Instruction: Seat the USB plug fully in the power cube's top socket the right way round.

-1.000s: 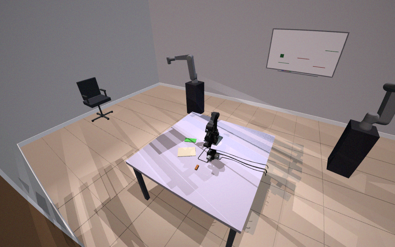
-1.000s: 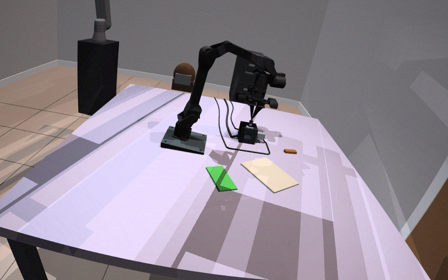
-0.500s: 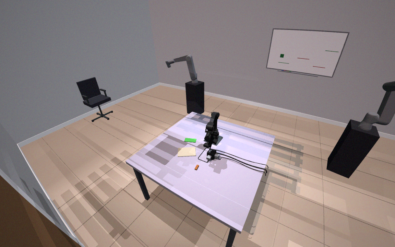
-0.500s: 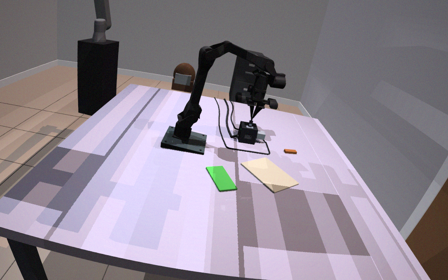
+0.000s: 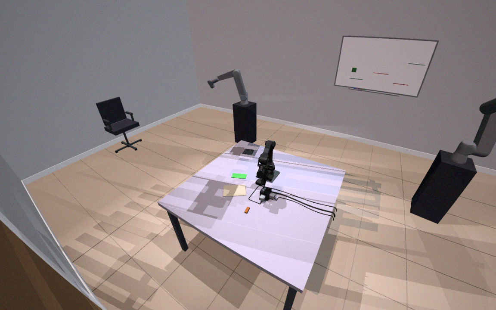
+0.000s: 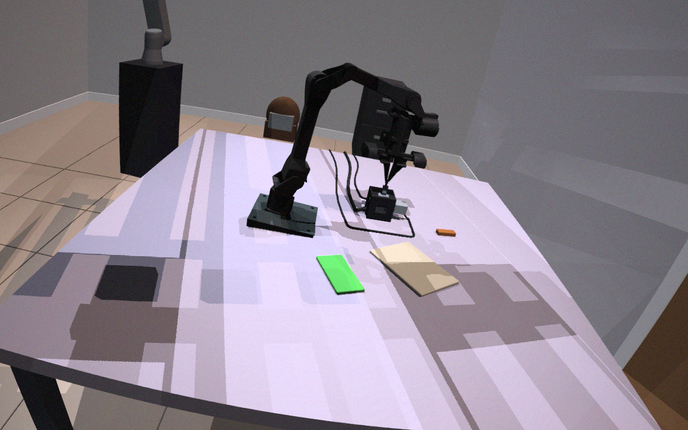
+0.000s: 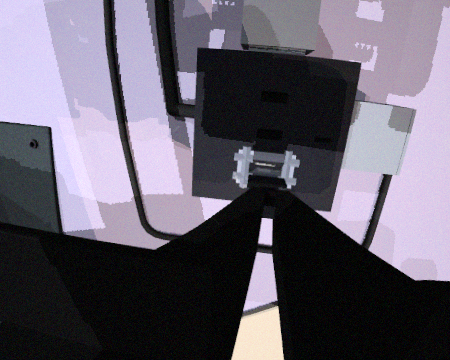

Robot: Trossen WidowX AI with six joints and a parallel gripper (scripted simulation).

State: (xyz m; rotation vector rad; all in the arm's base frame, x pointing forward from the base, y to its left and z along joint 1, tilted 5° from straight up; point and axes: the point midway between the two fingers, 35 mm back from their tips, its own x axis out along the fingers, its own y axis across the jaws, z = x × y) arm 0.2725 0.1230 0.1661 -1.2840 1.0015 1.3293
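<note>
My gripper tip is now 2 cm above the USB plug. Round my gripper tip: beige card (25 cm to the right, 12 cm below, 11 cm ahead); then small orange block (22 cm ahead, 12 cm below, 1 cm to the right); then USB socket (5 cm below).
</note>
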